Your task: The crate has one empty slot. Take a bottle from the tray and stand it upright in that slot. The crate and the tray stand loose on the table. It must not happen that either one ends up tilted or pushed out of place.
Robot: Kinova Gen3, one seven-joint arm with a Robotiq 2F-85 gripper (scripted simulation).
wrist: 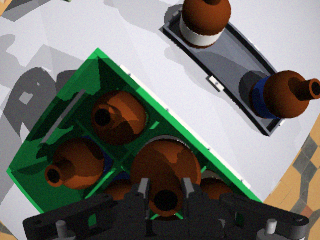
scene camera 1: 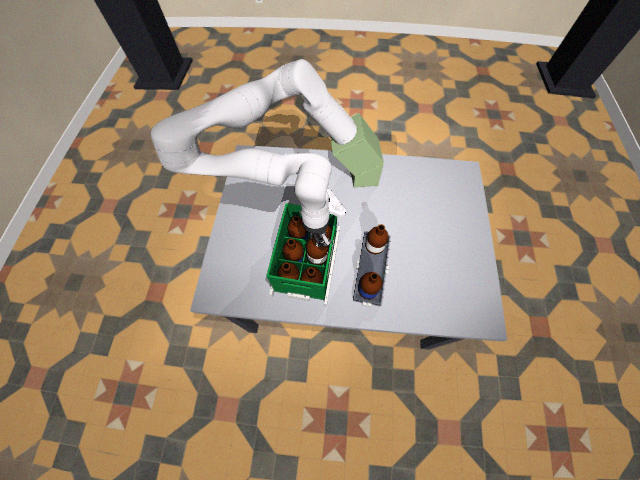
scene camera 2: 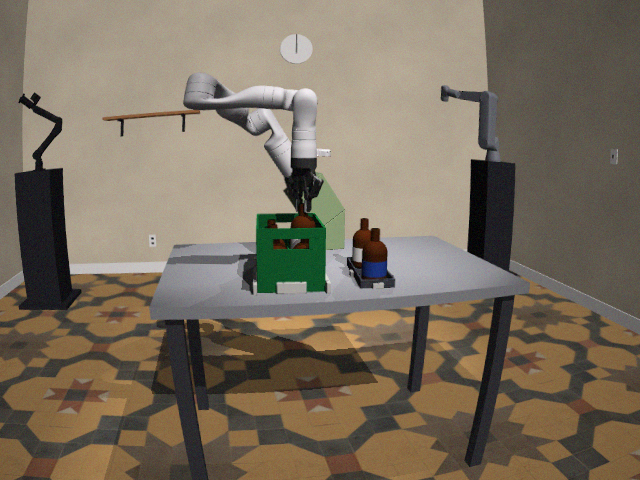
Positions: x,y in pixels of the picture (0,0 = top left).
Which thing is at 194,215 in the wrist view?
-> My gripper.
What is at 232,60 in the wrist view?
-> A tray.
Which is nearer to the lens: the crate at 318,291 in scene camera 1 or the tray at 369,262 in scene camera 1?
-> The crate.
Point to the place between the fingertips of my gripper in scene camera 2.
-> At 303,212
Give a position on a crate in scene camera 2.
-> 273,265
